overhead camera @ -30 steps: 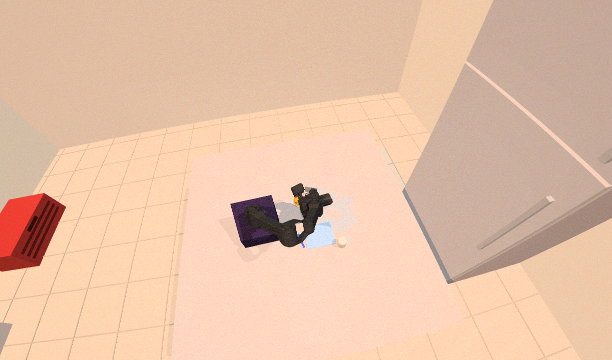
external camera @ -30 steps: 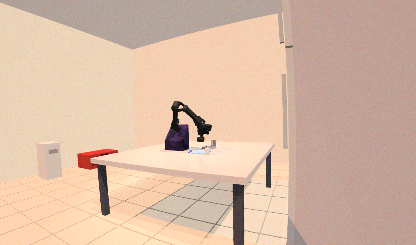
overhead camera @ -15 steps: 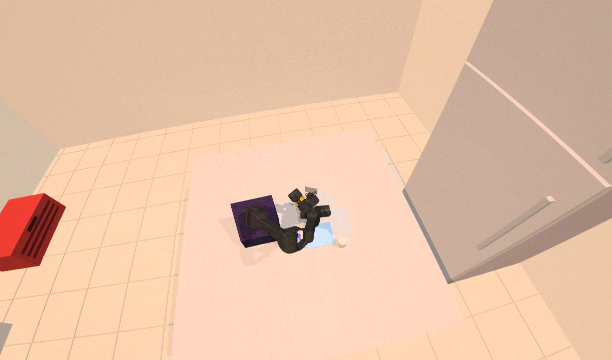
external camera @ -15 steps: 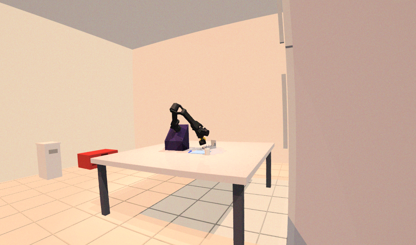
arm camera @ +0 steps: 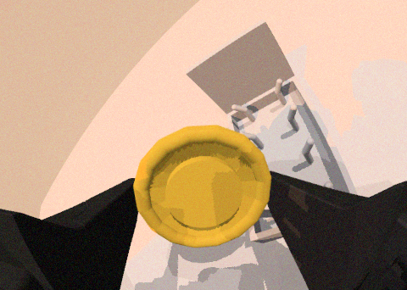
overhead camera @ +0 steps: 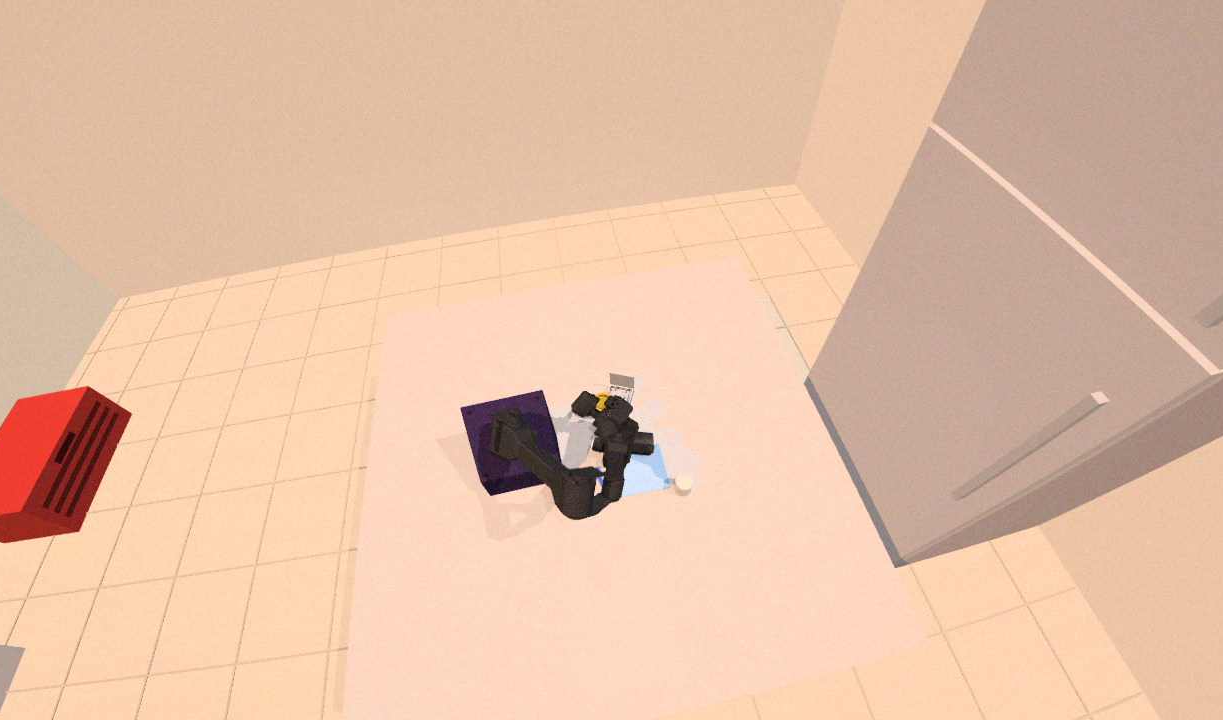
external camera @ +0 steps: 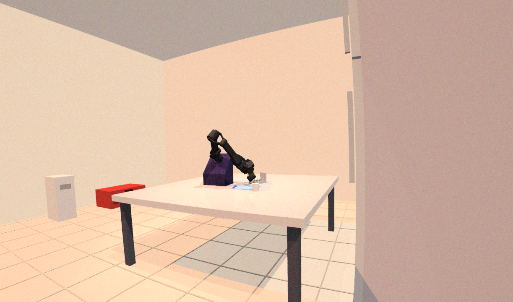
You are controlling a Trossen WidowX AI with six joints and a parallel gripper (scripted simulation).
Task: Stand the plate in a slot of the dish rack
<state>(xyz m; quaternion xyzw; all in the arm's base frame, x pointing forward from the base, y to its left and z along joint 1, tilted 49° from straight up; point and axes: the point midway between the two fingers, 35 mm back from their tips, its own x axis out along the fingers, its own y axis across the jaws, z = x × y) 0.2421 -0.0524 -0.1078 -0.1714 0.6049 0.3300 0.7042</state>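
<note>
Now: the dish rack 50 mm ahead of my gripper tip, 20 mm to the left of it and 50 mm below it. Round my gripper tip: blue spoon 50 mm behind, 190 mm to the right, 70 mm below; then light blue mat 50 mm ahead, 190 mm to the right, 70 mm below; then yellow plate 10 mm to the right.
</note>
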